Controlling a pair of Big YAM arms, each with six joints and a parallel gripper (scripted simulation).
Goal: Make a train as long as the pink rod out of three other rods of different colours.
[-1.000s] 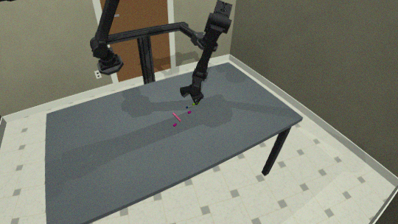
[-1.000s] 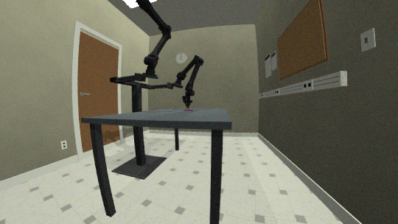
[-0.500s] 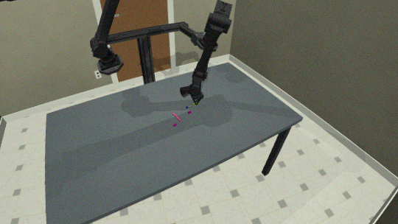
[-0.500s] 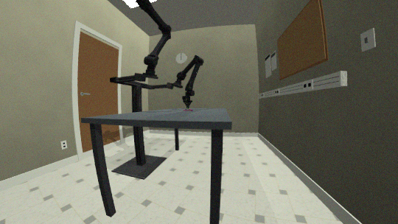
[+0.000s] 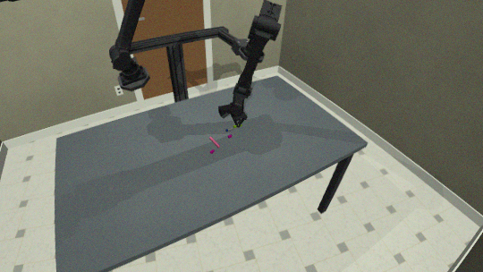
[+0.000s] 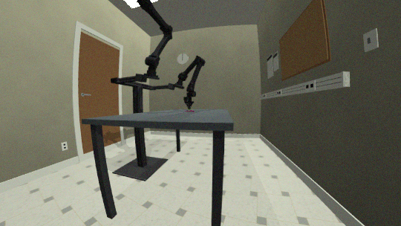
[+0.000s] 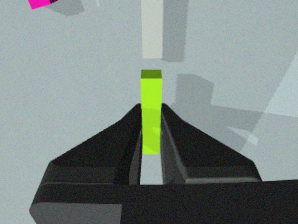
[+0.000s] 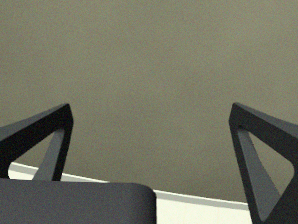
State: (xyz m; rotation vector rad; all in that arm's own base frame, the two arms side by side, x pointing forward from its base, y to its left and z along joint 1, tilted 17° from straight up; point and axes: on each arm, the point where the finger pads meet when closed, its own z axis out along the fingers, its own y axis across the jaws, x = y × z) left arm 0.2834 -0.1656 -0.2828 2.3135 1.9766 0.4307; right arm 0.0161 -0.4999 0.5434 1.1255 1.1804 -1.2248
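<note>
Now: the lime rod right at my left hand. Round my left hand: pink rod 170 mm to the right, 50 mm ahead, 20 mm below.
</note>
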